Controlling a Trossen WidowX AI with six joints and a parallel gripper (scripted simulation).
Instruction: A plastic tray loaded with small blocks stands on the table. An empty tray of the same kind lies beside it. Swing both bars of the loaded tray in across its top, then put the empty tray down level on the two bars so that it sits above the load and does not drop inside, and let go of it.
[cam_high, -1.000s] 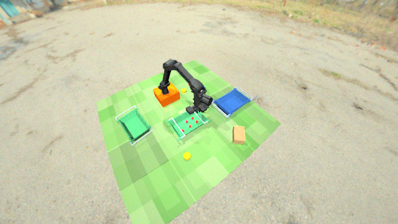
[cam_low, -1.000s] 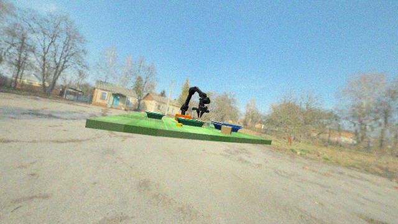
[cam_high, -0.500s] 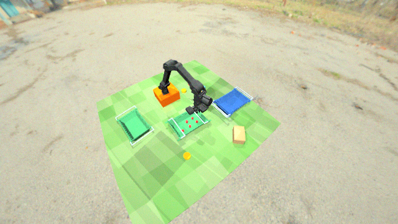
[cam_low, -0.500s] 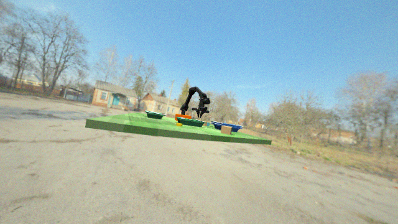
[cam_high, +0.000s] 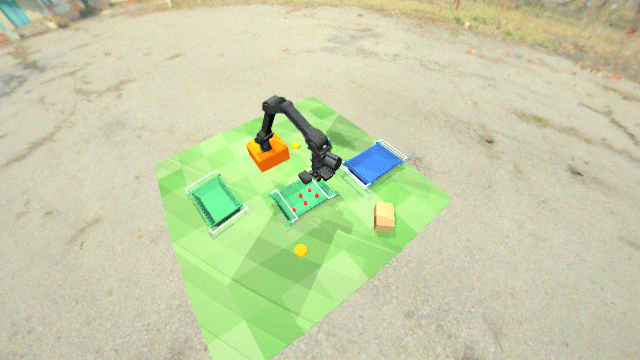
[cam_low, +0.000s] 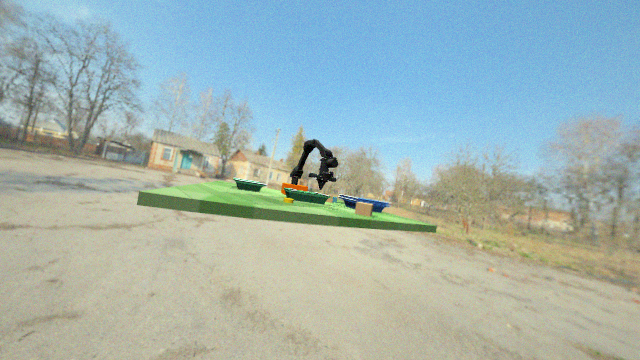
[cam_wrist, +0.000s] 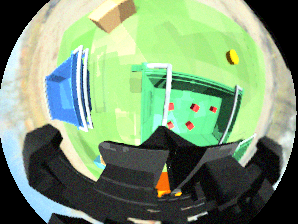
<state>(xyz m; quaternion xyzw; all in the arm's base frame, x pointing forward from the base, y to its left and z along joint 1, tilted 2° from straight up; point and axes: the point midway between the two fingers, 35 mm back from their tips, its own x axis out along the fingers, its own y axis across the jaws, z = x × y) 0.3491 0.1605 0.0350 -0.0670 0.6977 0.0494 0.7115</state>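
The green tray is 160 mm behind my gripper tip, 500 mm to the right of it and 40 mm below it. Round my gripper tip: small box (220 mm behind, 130 mm to the left, 70 mm below); cyan cube (310 mm behind, 190 mm to the left, 70 mm below).
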